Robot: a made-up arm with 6 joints.
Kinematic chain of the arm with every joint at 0, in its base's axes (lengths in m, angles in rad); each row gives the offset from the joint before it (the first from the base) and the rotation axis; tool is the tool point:
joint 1: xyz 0 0 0.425 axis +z
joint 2: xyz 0 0 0 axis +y
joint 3: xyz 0 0 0.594 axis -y
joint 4: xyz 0 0 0 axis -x
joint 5: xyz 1.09 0 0 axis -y
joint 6: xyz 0 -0.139 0 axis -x
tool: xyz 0 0 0
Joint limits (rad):
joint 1: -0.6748..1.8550
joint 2: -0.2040..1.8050
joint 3: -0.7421..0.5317
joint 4: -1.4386..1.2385
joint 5: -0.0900..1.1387
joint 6: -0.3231..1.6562
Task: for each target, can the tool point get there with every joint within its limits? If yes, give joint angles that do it. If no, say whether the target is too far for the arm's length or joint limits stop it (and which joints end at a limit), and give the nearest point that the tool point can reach.
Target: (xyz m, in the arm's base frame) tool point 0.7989 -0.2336 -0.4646
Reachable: yes | joints -0.1715 1.2733 0.0353 -0.8298 0.3343 0.5757
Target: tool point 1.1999 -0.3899 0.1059
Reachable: yes | joints -0.2112 0.8259 0.1488 -0.3671 0.3699 1.0625
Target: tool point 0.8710 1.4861 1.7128
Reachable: no: too far | nearest point 0.6210 1.0596 1.3432 | short by 0.617 m
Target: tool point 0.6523 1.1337 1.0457
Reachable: yes | joints 1.1346 0.3650 0.3502 0.6303 0.4514 1.4977
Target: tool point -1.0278 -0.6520 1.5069
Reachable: no: joint limits stop it (at a limit: joint 1, joint 2, joint 3) | nearest point 0.4272 -0.5021 1.7830 | short by 1.488 m
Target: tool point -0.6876 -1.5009 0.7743
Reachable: no: joint limits stop it (at a limit: joint 1, joint 2) | nearest point 0.5965 -0.6553 0.5628 | short by 1.552 m
